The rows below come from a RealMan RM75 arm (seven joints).
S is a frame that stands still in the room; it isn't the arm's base.
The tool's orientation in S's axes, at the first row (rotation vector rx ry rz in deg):
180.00 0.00 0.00
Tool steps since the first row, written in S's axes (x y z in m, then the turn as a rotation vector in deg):
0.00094 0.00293 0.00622 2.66 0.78 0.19
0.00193 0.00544 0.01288 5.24 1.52 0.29
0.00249 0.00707 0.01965 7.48 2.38 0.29
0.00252 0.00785 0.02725 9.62 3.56 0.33
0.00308 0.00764 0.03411 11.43 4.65 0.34
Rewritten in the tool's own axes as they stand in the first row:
0.00094 -0.00293 -0.00622 2.66 -0.78 -0.19
0.00193 -0.00544 -0.01288 5.24 -1.52 -0.29
0.00249 -0.00707 -0.01965 7.48 -2.38 -0.29
0.00252 -0.00785 -0.02725 9.62 -3.56 -0.33
0.00308 -0.00764 -0.03411 11.43 -4.65 -0.34

